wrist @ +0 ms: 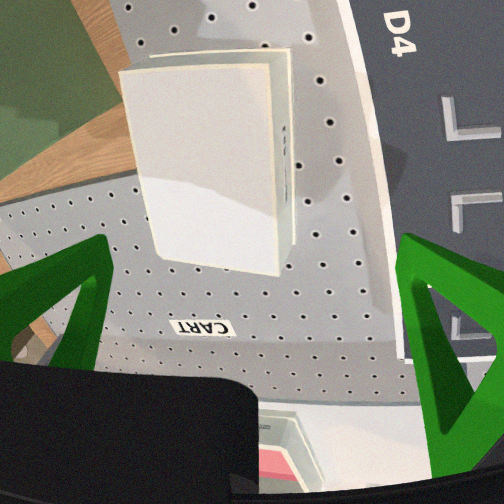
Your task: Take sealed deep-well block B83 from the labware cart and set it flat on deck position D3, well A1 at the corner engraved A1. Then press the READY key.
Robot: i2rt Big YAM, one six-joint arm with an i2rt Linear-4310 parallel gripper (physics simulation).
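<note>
A white sealed block (212,165) stands on the perforated grey cart (260,310), which carries a label reading CART (202,327). Small dark print runs down the block's narrow right side; I cannot read it. My gripper (252,250) has two green fingers, left (75,300) and right (445,340), spread wide apart. They are open and empty, on the near side of the block and apart from it. The dark deck (440,125) lies to the right, marked D4 (399,34), with raised L-shaped corner marks (467,122). No D3 mark or READY key is in view.
A white rim (375,165) separates cart and deck. Wooden surface (65,155) and a green area (40,75) lie at the upper left. A pale tray with a pink part (277,462) shows at the bottom, beside my black gripper body (125,435).
</note>
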